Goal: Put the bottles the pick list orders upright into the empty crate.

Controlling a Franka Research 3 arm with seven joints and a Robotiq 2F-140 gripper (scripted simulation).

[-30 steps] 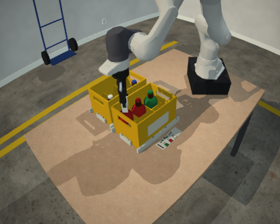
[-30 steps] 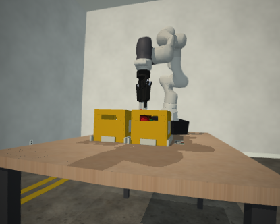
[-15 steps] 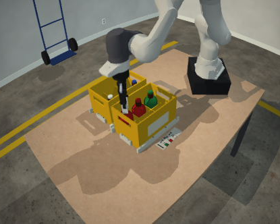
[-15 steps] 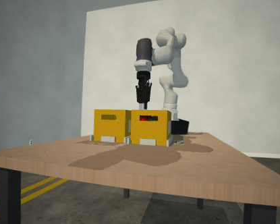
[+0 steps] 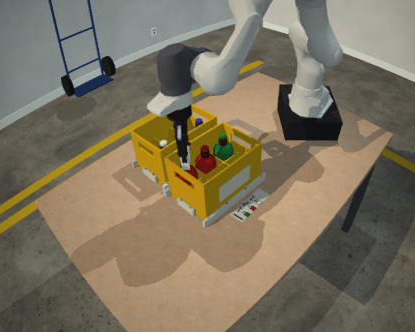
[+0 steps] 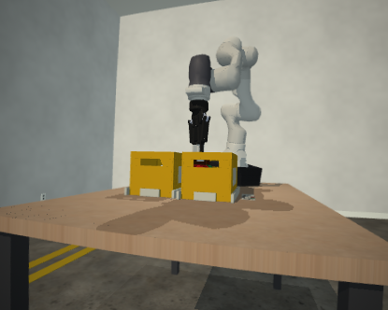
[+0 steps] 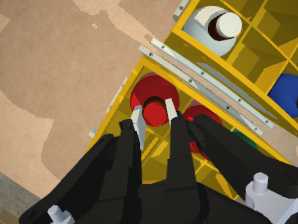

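My hand is 13 cm to the left of the white-capped bottle and 9 cm above it. The rest, counted from my hand: red-label bottle: 9 cm below, 9 cm behind, 1 cm to the right; then blue-label bottle: 17 cm behind, 15 cm to the right, 9 cm below; then green bottle: 17 cm behind, 9 cm below, 2 cm to the right.
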